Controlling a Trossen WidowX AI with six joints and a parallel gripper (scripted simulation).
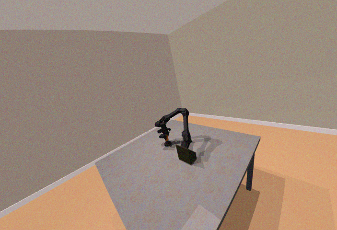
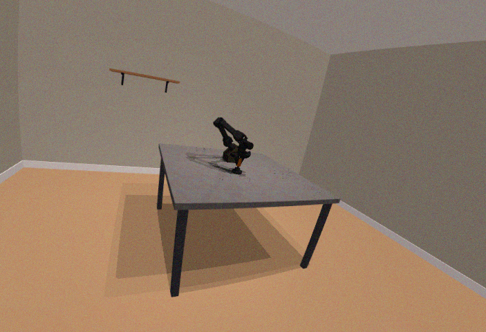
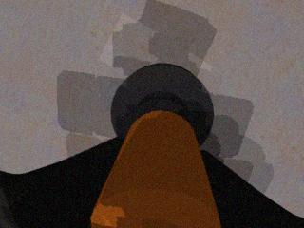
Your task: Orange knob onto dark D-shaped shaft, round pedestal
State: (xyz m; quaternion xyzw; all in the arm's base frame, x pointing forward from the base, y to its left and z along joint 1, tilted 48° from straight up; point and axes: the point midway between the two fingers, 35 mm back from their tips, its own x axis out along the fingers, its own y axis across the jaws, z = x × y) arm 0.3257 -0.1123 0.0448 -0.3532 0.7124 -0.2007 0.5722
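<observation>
Now: the orange knob 2 cm above my gripper tip. Also, from my gripper tip: pedestal with shaft: 4 cm below.
</observation>
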